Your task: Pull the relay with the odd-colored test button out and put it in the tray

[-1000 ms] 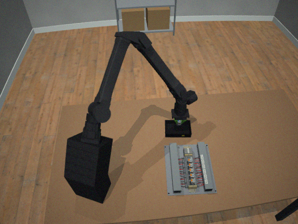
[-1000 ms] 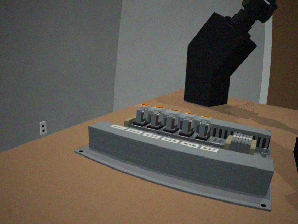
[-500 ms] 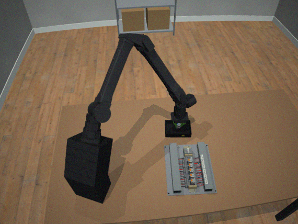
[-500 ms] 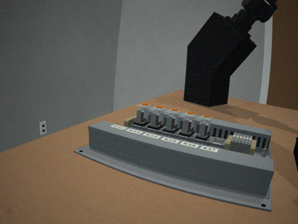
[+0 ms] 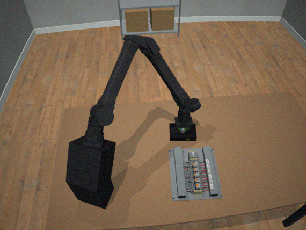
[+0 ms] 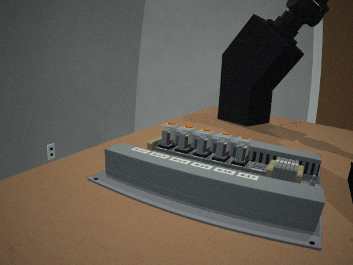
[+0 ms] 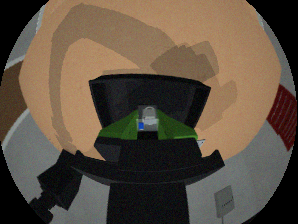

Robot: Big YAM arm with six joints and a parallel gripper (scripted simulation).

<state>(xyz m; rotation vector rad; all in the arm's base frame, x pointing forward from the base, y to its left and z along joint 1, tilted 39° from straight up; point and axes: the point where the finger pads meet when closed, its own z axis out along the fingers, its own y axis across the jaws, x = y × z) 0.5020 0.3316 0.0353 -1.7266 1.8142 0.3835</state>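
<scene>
The relay lies right at my hand. The rest, counted from my hand: black tray 2 cm below.
</scene>
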